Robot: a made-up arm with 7 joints.
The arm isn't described. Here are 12 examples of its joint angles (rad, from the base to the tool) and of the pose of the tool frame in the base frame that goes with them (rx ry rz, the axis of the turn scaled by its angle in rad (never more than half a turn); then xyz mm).
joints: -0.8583 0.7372 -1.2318 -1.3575 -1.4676 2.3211 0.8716
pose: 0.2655 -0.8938 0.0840 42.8 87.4 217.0
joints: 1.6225 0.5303 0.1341 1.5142 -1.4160 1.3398 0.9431
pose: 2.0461 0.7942 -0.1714 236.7 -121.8 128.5
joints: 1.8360 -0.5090 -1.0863 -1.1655 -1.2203 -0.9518 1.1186
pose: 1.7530 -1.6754 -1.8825 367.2 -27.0 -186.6
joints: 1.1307 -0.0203 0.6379 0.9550 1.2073 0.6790 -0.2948
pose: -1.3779 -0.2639 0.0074 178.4 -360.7 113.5
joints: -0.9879 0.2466 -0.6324 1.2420 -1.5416 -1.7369 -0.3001
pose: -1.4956 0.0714 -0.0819 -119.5 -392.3 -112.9
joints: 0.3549 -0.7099 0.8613 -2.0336 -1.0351 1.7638 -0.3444
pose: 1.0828 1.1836 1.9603 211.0 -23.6 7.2
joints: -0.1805 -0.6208 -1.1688 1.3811 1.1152 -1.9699 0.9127
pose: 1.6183 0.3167 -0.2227 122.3 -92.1 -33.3
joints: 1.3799 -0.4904 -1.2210 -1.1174 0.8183 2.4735 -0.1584
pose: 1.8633 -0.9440 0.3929 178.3 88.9 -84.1
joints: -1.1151 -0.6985 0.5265 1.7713 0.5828 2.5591 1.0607
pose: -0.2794 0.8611 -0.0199 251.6 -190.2 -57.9
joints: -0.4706 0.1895 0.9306 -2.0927 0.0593 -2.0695 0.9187
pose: -1.4104 -0.1809 0.7572 427.0 11.2 19.0
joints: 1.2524 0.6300 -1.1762 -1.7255 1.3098 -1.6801 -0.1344
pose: -1.4995 -0.3289 2.2745 269.3 70.8 -119.6
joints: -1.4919 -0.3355 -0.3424 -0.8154 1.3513 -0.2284 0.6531
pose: 0.7158 2.5884 1.1139 -199.0 -201.3 52.7
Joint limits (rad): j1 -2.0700..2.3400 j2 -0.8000..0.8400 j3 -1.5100..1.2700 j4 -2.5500..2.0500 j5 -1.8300..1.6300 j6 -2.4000..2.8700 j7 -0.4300..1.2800
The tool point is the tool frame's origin. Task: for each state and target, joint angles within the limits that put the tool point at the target. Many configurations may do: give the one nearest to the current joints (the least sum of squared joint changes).
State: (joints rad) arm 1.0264 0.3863 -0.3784 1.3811 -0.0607 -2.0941 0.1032
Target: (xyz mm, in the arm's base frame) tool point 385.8 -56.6 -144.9
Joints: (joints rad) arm 0.5434 0.3307 -0.7734 1.2417 -0.0119 -2.2979 0.1657
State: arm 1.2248 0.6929 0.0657 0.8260 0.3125 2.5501 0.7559
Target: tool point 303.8 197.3 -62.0
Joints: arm 0.8613 0.8400 -0.3571 0.3876 0.0601 2.6617 0.4301
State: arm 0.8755 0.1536 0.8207 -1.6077 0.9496 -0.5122 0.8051
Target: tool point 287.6 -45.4 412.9
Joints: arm 1.2296 0.1894 1.0752 -1.6330 0.7424 -0.4956 0.5842
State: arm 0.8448 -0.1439 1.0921 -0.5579 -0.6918 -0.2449 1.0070
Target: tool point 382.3 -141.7 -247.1
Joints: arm 0.0021 0.0494 0.5465 -0.5295 -0.8473 -0.4359 0.8167
